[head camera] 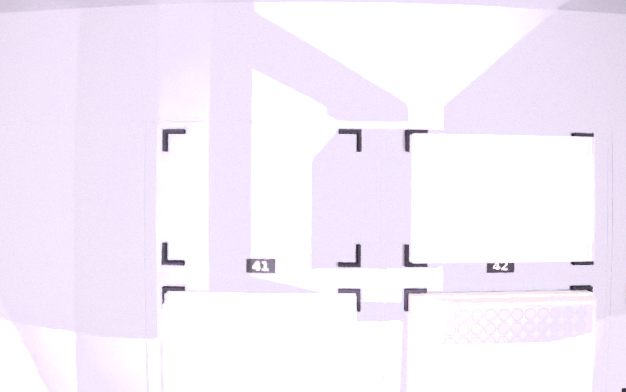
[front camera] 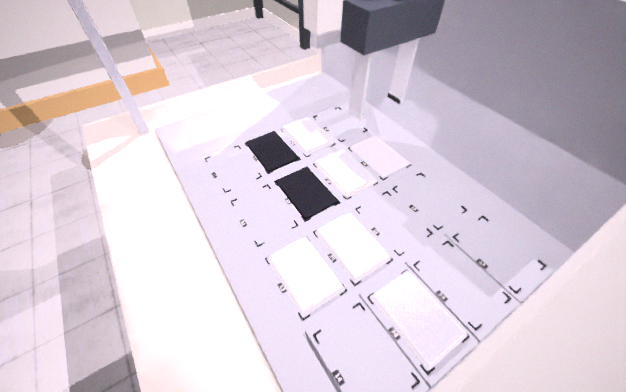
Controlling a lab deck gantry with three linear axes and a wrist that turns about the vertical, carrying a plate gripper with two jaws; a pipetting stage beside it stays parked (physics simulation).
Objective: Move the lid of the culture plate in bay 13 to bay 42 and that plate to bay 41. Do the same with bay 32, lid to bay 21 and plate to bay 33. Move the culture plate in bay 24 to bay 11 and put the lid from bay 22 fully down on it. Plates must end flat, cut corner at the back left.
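Places are measured from the robot's base along level axes (x left, y ahead, z down), in metres.
Pixels of known places: gripper, fingertip midpoint: [front camera: 375, 107]; robot's base, origin of the base link: [front camera: 206, 159].
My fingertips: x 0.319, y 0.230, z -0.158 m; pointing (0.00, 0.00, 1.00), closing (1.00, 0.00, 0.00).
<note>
Ahead of a thing's pixels: the offset from my fingertips to its top centre. "spot": to the spot under its first point.
My gripper [front camera: 376, 107] hangs over the back right part of the deck, jaws wide apart and empty; it does not show in the head view. A white lid {dx +0.045, dy -0.002, dz +0.150 m} [front camera: 381, 156] [head camera: 502, 198] lies flat in bay 42. Bay 41, marked by its label {spot: dx -0.001, dy -0.166, dz +0.157 m} [head camera: 260, 265], holds no plate. The bay 32 plate {dx -0.062, dy -0.002, dz +0.143 m} [front camera: 345, 174] [head camera: 515, 327] shows wells, with no dark lid on it. Black lids lie in bay 21 {spot: dx -0.171, dy -0.157, dz +0.150 m} [front camera: 272, 151] and bay 22 {spot: dx -0.172, dy +0.008, dz +0.150 m} [front camera: 307, 193]. White plates sit in bay 13 {spot: dx -0.278, dy +0.172, dz +0.143 m} [front camera: 306, 275] and bay 24 {spot: dx -0.175, dy +0.330, dz +0.129 m} [front camera: 417, 317]; glare hides the detail of the bay 13 plate. Cut corners cannot be made out.
Another white plate {dx -0.062, dy -0.166, dz +0.143 m} [front camera: 306, 135] [head camera: 280, 345] sits in bay 31, beside bay 32. A white plate {dx -0.169, dy +0.162, dz +0.143 m} [front camera: 353, 246] sits in bay 23, between bays 13 and 24. A pale upright post [front camera: 112, 70] stands at the deck's back left corner.
</note>
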